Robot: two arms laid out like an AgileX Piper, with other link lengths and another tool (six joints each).
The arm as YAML. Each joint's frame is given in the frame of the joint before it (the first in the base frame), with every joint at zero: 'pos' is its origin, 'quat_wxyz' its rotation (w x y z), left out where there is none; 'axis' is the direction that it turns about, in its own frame. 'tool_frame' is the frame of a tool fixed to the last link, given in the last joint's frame.
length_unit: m
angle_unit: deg
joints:
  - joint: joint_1
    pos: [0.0, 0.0, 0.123]
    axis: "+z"
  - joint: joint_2
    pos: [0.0, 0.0, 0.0]
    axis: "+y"
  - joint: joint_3
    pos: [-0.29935, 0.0, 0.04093]
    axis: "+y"
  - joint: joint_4
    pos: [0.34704, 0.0, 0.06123]
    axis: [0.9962, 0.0, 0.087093]
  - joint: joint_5
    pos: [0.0, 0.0, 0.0]
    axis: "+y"
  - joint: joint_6
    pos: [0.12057, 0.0, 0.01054]
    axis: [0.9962, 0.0, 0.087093]
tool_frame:
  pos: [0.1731, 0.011, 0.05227]
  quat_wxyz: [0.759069, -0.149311, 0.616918, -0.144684]
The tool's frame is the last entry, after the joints.
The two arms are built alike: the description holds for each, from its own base.
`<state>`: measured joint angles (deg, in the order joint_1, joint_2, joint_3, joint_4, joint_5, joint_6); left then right.
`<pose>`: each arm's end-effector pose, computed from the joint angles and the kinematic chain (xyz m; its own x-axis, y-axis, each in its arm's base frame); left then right.
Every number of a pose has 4 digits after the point.
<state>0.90 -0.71 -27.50 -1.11 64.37 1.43 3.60 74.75 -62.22 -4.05 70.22 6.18</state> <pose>0.2513 0.0091 0.2558 -0.3711 -0.3967 -0.8396 -0.2033 0.9169 -0.3434 0.4131 0.0140 0.1240 -0.8730 -0.3892 -0.2939 -0.3664 0.9211 -0.1313</pose>
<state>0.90 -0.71 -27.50 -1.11 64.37 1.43 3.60 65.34 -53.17 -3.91 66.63 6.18</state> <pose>0.2513 0.0091 0.2558 -0.3711 -0.3967 -0.8396 -0.2033 0.9169 -0.3434 0.3840 0.0134 0.1233 -0.8492 -0.3902 -0.3557 -0.3605 0.9207 -0.1495</pose>
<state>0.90 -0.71 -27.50 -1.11 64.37 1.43 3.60 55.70 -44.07 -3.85 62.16 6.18</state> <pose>0.2513 0.0091 0.2558 -0.3711 -0.3967 -0.8396 -0.2033 0.9169 -0.3434 0.3605 0.0131 0.1193 -0.8130 -0.3917 -0.4308 -0.3511 0.9200 -0.1739</pose>
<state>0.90 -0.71 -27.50 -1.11 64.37 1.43 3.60 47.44 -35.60 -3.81 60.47 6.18</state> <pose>0.2513 0.0091 0.2558 -0.3711 -0.3967 -0.8396 -0.2033 0.9169 -0.3434 0.3298 0.0117 0.0996 -0.8009 -0.3921 -0.4525 -0.3483 0.9198 -0.1805</pose>
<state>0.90 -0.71 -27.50 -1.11 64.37 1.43 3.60 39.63 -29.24 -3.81 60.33 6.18</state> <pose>0.2513 0.0091 0.2558 -0.3711 -0.3967 -0.8396 -0.2033 0.9169 -0.3434 0.3051 0.0102 0.0871 -0.7880 -0.3914 -0.4752 -0.3433 0.9201 -0.1885</pose>
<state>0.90 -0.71 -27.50 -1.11 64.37 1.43 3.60 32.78 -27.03 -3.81 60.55 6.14</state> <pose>0.2513 0.0091 0.2558 -0.3711 -0.3967 -0.8396 -0.2033 0.9169 -0.3434 0.2983 0.0097 0.1025 -0.7489 -0.3894 -0.5362 -0.3283 0.9209 -0.2102</pose>
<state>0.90 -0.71 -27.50 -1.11 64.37 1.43 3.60 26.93 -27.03 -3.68 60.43 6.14</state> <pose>0.2513 0.0091 0.2558 -0.3711 -0.3967 -0.8396 -0.2033 0.9169 -0.3434 0.2993 0.0103 0.1334 -0.6890 -0.3845 -0.6143 -0.3054 0.9228 -0.2350</pose>
